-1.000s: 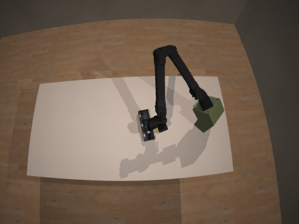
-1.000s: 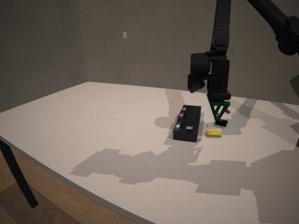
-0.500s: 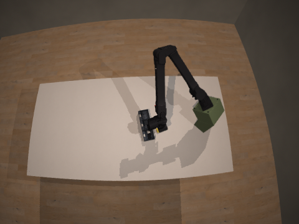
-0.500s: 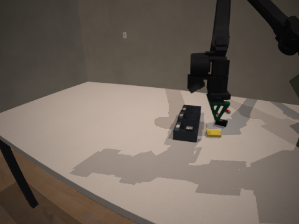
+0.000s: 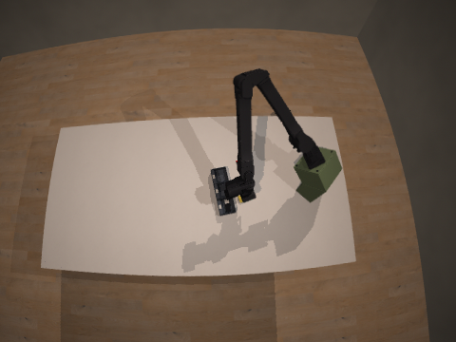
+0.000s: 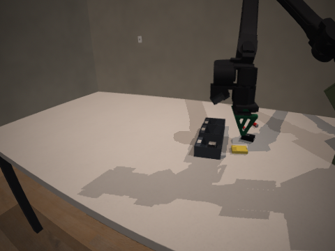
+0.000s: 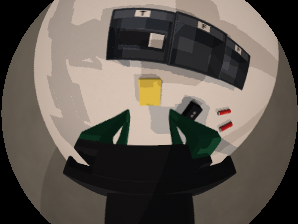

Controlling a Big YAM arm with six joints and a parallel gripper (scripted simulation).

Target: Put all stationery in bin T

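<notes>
Now: hand 70 mm above the yellow block. The rest, counted from my hand: black item (90 mm ahead, 10 mm to the left, 70 mm below); three joined bins (90 mm ahead, 70 mm to the right, 60 mm below).
</notes>
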